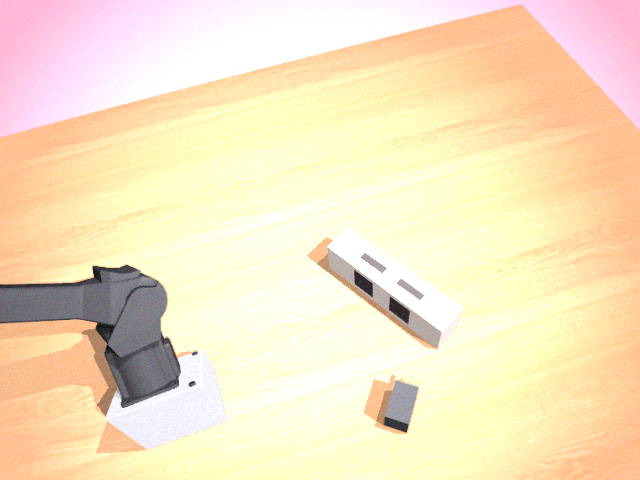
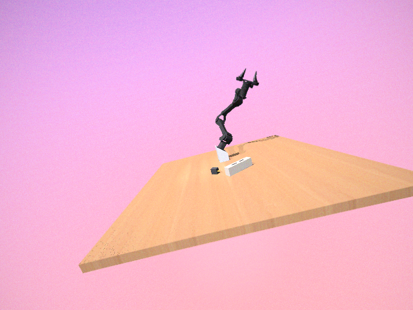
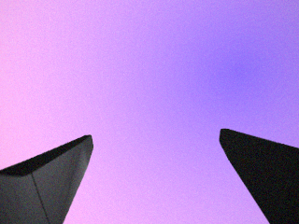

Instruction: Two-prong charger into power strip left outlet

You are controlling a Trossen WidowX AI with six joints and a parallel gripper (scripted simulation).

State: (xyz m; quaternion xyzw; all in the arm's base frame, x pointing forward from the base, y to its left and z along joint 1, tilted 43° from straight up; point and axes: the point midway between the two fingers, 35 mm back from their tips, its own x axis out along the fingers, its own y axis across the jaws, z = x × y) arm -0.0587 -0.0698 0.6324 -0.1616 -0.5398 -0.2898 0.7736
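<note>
Now: gripper tip 63 cm above the grey charger, 50 cm to the left of it and 30 cm short of it.
</note>
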